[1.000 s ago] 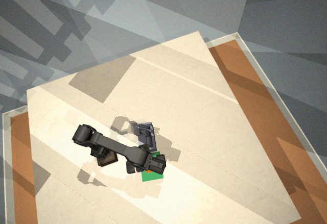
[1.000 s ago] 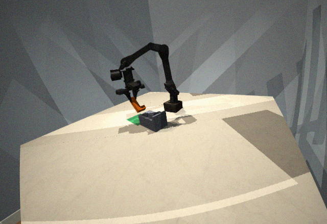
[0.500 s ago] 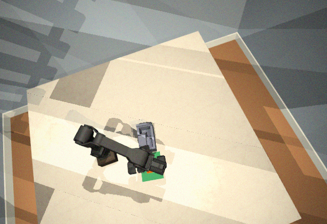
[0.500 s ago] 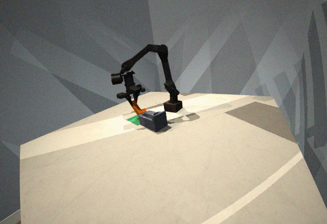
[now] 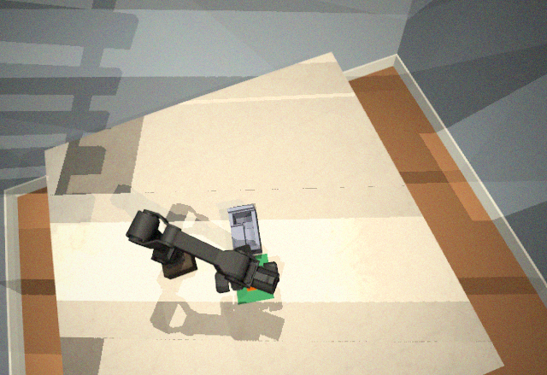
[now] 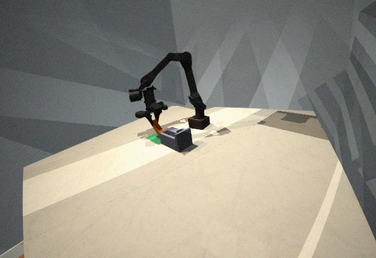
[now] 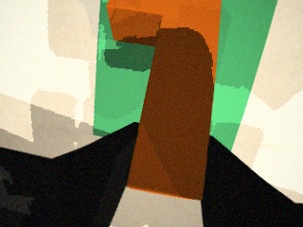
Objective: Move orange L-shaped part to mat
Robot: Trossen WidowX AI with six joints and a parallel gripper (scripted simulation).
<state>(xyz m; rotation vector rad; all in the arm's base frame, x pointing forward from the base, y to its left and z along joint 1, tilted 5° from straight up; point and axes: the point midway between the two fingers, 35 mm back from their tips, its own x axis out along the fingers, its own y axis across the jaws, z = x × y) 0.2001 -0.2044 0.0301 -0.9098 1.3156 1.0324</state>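
My gripper tip is now 40 mm to the right of the orange L-shaped part and 30 mm above it. The rest, counted from my gripper tip: green mat (20 mm to the left, 90 mm below).
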